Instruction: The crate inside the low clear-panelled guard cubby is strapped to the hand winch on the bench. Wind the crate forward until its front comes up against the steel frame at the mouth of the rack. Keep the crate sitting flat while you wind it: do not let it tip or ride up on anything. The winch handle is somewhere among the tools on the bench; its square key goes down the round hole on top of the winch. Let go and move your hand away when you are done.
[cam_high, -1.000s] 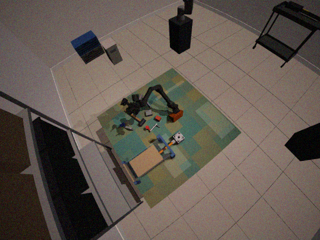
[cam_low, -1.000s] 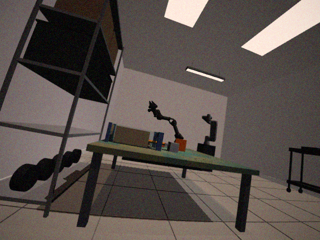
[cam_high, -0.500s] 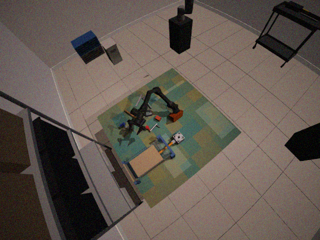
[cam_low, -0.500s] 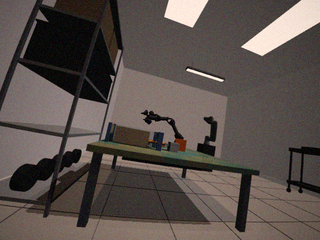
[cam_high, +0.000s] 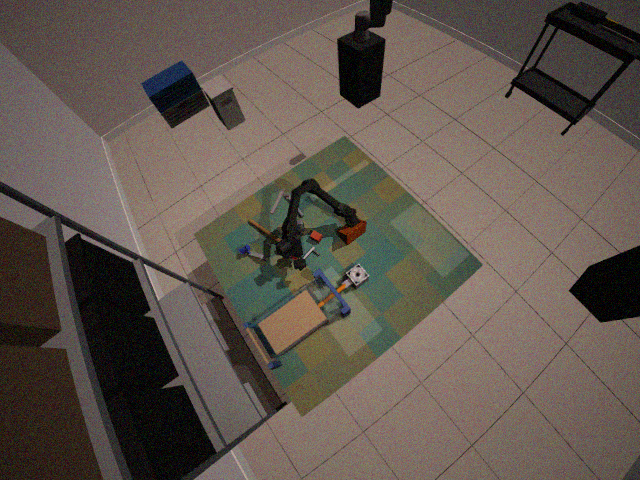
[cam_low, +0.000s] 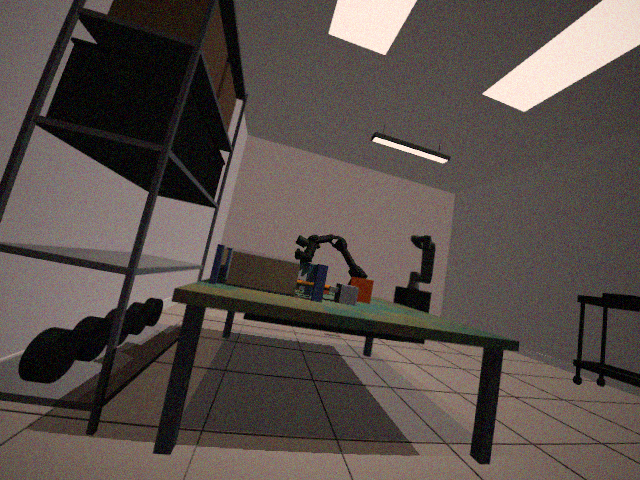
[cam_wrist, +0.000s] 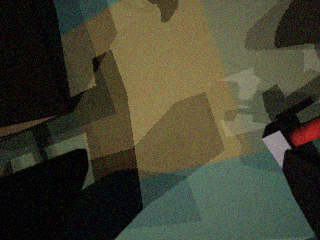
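My gripper tip is 60 mm past the red-knobbed crank handle, 50 mm to the left of it and 80 mm above it. From my gripper tip the other things lie so: red knob 10 mm behind, 70 mm to the right, 70 mm below; blue-handled tool 190 mm ahead, 250 mm to the right, 70 mm below; grey block 140 mm behind, 240 mm to the right, 80 mm below.
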